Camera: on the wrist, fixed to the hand. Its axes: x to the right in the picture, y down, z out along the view.
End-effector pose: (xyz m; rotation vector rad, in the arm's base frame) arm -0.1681 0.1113 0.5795 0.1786 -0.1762 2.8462
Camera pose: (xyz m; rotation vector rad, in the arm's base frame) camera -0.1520 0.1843 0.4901 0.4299 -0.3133 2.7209
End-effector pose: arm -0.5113 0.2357 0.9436 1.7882 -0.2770 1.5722
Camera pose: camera -0.5489 0.3410 0.9109 1.8625 -0.3372 1.3097
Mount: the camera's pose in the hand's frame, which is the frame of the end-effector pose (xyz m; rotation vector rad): -0.0079 -0.0649 -0.0964 -0.0810 -0.1907 -0.0936
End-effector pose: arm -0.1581 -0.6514 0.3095 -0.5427 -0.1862 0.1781
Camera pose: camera -0.1366 -0.7554 0.2617 -0.5963 -0.4051 0.1315
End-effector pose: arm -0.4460 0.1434 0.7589 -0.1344 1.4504 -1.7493
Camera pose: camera -0.5288 0.2206 0.7861 -0.4069 1.3942 -1.7020
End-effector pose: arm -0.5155 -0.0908 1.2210 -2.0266 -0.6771 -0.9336
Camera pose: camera -0.6030 -0.1360 1.2832 -2.1909 -0.8559 -0.8394
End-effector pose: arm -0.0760 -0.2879 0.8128 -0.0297 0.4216 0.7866
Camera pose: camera -0.0704 -0.3568 0.7191 -0.0492 0.2060 0.7067
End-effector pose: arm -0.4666 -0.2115 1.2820 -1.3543 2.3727 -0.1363
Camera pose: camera -0.4485 -0.2498 1.3905 -1.4476 2.1791 0.0611
